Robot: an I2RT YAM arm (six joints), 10 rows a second.
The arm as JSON. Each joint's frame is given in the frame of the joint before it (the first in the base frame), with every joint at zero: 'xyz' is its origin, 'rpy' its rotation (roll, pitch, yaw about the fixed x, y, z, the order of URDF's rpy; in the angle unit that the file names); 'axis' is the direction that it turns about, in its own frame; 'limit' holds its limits. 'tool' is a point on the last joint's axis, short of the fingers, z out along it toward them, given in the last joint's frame.
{
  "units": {
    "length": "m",
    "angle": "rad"
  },
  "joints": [
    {
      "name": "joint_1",
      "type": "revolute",
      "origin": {
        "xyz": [
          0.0,
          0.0,
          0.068
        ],
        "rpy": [
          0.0,
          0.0,
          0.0
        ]
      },
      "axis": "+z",
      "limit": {
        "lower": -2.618,
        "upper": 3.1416
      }
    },
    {
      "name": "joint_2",
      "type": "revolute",
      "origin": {
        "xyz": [
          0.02,
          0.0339,
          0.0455
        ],
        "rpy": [
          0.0,
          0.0,
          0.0
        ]
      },
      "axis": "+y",
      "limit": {
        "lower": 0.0,
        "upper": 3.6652
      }
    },
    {
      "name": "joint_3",
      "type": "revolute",
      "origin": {
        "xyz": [
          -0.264,
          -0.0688,
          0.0
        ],
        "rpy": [
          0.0,
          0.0,
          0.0
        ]
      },
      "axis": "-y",
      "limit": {
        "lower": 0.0,
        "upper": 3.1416
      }
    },
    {
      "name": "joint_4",
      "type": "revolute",
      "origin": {
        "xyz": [
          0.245,
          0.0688,
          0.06
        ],
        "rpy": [
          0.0,
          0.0,
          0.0
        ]
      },
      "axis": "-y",
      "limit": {
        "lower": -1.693,
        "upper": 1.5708
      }
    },
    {
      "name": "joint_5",
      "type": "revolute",
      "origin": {
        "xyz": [
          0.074,
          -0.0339,
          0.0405
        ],
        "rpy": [
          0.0,
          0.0,
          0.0
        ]
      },
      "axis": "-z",
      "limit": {
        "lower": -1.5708,
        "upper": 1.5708
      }
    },
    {
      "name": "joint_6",
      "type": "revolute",
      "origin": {
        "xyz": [
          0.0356,
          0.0,
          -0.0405
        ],
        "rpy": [
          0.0,
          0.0,
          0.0
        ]
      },
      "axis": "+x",
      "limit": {
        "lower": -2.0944,
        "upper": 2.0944
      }
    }
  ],
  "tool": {
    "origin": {
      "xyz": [
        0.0,
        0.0,
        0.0
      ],
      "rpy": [
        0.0,
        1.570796,
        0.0
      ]
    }
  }
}
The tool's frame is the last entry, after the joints.
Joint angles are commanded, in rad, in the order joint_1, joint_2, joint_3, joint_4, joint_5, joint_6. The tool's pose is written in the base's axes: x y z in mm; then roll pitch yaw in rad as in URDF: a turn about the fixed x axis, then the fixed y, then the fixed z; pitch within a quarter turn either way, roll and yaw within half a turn. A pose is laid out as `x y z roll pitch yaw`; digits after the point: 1 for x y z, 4 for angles.
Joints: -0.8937, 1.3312, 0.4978, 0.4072, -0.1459, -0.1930
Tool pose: 170.7 -204.0 183.8 -2.8660 1.1318 2.7107
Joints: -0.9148, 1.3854, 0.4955, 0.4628, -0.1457, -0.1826
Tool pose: 169.8 -212.1 175.1 -2.8882 1.1336 2.6651
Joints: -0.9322, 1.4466, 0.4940, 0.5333, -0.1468, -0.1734
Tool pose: 169.9 -220.1 166.1 -2.9007 1.1432 2.6335
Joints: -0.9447, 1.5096, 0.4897, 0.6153, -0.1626, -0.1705
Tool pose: 170.8 -226.4 156.7 -2.9062 1.1599 2.6294
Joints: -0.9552, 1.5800, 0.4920, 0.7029, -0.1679, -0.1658
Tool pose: 172.6 -233.7 147.4 -2.9006 1.1795 2.6272
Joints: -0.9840, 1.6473, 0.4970, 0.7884, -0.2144, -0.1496
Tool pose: 170.6 -242.9 139.0 -2.9561 1.2111 2.5842
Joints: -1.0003, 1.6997, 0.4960, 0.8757, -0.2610, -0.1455
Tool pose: 170.0 -247.9 133.2 -2.9667 1.2492 2.6004
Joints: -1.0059, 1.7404, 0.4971, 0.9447, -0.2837, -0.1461
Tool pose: 170.9 -251.1 129.2 -2.9402 1.2784 2.6419
